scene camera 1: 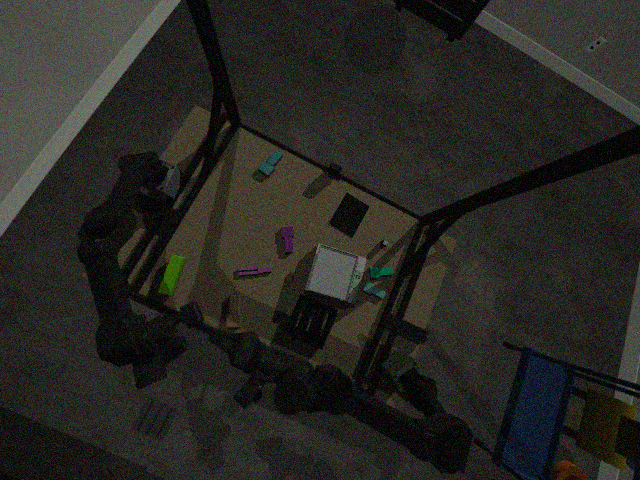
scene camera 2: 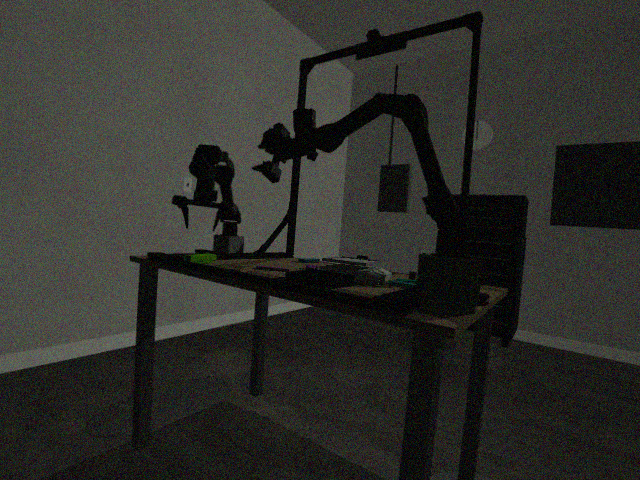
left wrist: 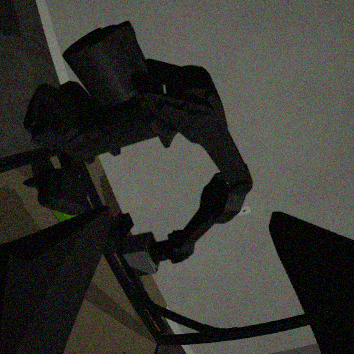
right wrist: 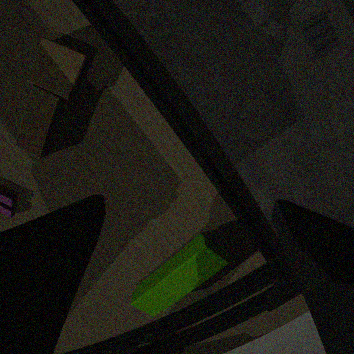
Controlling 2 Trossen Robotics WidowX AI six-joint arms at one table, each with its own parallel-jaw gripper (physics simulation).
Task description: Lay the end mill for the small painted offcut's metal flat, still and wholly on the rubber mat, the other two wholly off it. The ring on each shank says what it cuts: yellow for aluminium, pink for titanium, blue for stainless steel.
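Places are measured from the left arm's base along level axes (x back, y right, z up), in millimetres.
Pixels of known places: left gripper, fingertip midpoint: [scene camera 1: 214, 340] [scene camera 2: 255, 157] [left wrist: 192, 218]; right gripper, fingertip midpoint: [scene camera 1: 178, 322] [scene camera 2: 200, 230] [left wrist: 29, 158] [right wrist: 190, 206]; left arm's base, link origin: [scene camera 1: 411, 380] [scene camera 2: 449, 256]; right arm's base, link origin: [scene camera 1: 155, 173] [scene camera 2: 229, 235] [left wrist: 153, 251].
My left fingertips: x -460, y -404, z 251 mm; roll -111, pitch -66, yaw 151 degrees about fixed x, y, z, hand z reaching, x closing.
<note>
Ahead of a thing's pixels: the offset from my left fingertips to its middle. "spot": to the spot under its first point. Level surfaces: height alone.
The black rubber mat {dz -368 mm} [scene camera 1: 349, 214] lies at the table's far side. Three pale strips show in a dark slotted object [scene camera 1: 308, 321]; whether they are end mills is too dark to tell. No shank ring can be read. Which piece is the painted offcut is unclear; a lime green block {dz -356, dx -233, dy -154 mm} [scene camera 1: 172, 274] [scene camera 2: 203, 257] [right wrist: 175, 280] lies near the left corner. My left gripper is open and empty, high above the table's near edge. My right gripper [scene camera 2: 200, 226] [right wrist: 190, 206] is open and empty, pointing down above the corner by the lime block.
A white-topped box or stack {spot: dz -309, dx +22, dy +350 mm} [scene camera 1: 333, 272] stands beside the slotted object. Teal {dz -363, dx -470, dy +341 mm} [scene camera 1: 270, 163], purple {dz -364, dx -165, dy +262 mm} [scene camera 1: 287, 239], pronged magenta {dz -366, dx -117, dy +104 mm} [scene camera 1: 253, 271] [right wrist: 6, 205] and green {dz -364, dx +116, dy +532 mm} [scene camera 1: 381, 272] pieces lie around. A small white-topped item {dz -355, dx +20, dy +597 mm} [scene camera 1: 385, 242] is near the right frame rail. A dark green box [scene camera 2: 447, 284] stands at the end.
</note>
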